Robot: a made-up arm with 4 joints.
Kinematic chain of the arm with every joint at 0, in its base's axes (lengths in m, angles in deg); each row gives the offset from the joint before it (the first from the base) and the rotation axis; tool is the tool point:
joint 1: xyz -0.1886 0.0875 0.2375 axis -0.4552 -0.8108 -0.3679
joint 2: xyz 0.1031 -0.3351 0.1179 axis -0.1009 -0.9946 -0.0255
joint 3: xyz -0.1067 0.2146 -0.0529 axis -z
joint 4: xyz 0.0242 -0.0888 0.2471 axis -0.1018 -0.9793 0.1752
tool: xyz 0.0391 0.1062 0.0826
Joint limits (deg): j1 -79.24..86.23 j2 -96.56..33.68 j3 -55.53..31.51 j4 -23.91..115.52
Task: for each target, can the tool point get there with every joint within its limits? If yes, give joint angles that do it. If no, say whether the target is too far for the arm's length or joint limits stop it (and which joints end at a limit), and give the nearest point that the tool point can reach.
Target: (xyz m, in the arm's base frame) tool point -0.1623 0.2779 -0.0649
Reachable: no: joint limits stop it (at a limit: joint 1, joint 2, joint 4) | nearest point 0.0687 0.2173 -0.0664 | short by 0.239 m
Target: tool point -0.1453 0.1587 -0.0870
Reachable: no: joint limits stop it (at a limit: joint 1, joint 2, joint 4) | nearest point 0.0676 0.1925 -0.0879 | short by 0.216 m
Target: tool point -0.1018 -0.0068 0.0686
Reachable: no: joint limits stop it (at a limit: joint 1, joint 2, joint 3, joint 4) | nearest point -0.0702 -0.1337 0.2438 | short by 0.219 m
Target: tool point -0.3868 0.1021 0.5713
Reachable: yes | joints 28.86 7.67 -36.49 29.04
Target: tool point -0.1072 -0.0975 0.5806
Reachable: yes | joints -17.24 -8.92 -34.41 75.80
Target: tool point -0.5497 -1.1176 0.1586
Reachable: no: too far | nearest point -0.1563 -0.1419 0.3724 | short by 1.074 m
